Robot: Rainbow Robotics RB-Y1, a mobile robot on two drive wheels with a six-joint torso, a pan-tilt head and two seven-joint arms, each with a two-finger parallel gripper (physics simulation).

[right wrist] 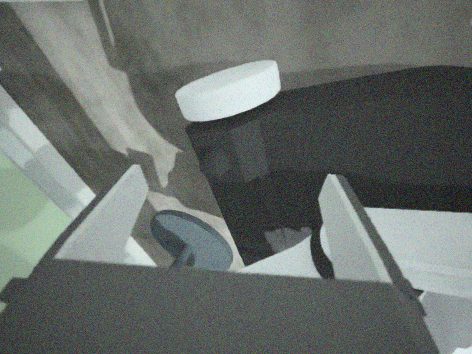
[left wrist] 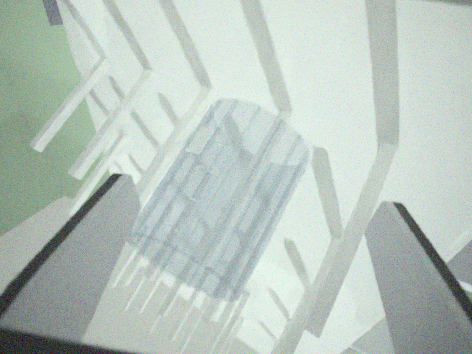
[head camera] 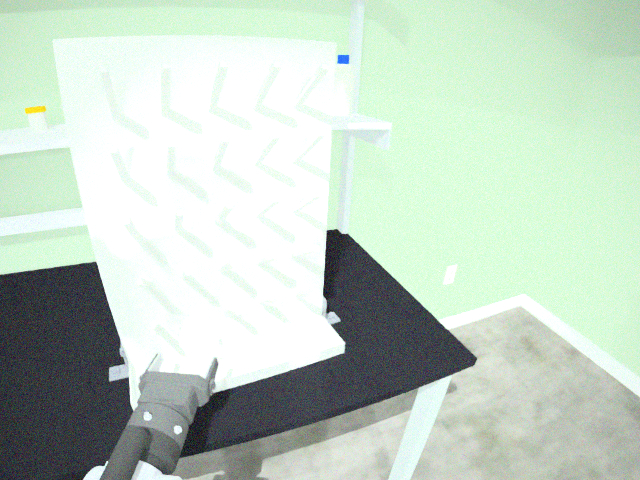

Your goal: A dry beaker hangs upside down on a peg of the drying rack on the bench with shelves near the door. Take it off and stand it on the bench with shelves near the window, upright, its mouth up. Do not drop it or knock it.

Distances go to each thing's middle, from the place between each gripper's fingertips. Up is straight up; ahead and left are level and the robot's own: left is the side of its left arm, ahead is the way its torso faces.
I see the clear beaker (left wrist: 206,225) 41 cm ahead of my right hand, 44 cm to the left of it and 49 cm above it.
The clear beaker lies 3 cm ahead of my left hand, 2 cm to the right of it and 3 cm above it.
